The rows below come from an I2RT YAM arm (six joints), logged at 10 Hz.
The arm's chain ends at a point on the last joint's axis. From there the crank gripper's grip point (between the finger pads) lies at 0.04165 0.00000 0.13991 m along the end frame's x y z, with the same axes.
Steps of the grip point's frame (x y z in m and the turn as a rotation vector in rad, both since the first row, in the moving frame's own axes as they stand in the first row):
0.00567, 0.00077, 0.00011, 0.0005, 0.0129, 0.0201
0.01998, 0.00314, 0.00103, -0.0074, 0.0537, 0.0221
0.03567, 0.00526, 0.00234, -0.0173, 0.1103, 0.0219
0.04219, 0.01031, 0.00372, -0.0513, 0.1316, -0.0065
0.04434, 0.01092, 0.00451, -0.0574, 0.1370, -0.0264
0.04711, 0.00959, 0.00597, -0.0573, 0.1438, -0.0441
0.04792, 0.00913, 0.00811, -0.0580, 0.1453, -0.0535
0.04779, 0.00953, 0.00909, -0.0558, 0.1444, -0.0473
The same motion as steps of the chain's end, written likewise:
0.00388, -0.00002, 0.00066, 0.0005, 0.0129, 0.0201
0.01255, 0.00111, 0.00347, -0.0074, 0.0537, 0.0221
0.02056, 0.00181, 0.00780, -0.0173, 0.1103, 0.0219
0.02418, 0.00363, 0.01057, -0.0513, 0.1316, -0.0065
0.02554, 0.00443, 0.01170, -0.0574, 0.1370, -0.0264
0.02737, 0.00405, 0.01355, -0.0573, 0.1438, -0.0441
0.02797, 0.00399, 0.01578, -0.0580, 0.1453, -0.0535
0.02797, 0.00436, 0.01670, -0.0558, 0.1444, -0.0473

